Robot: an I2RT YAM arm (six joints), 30 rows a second.
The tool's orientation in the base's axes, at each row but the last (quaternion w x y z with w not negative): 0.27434 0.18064 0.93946 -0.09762; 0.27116 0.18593 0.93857 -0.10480; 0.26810 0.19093 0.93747 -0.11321; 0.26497 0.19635 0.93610 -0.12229
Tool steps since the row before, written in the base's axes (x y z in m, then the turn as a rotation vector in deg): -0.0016 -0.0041 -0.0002 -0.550 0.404 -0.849; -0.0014 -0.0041 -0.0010 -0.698 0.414 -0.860; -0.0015 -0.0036 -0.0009 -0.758 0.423 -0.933; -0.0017 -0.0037 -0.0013 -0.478 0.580 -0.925
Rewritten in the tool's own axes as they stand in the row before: 0.0002 -0.0044 0.0006 1.014 0.225 0.327; 0.0004 -0.0042 0.0014 1.139 0.175 0.263; 0.0006 -0.0038 0.0012 1.229 0.166 0.294; 0.0009 -0.0039 0.0015 1.053 0.427 0.360
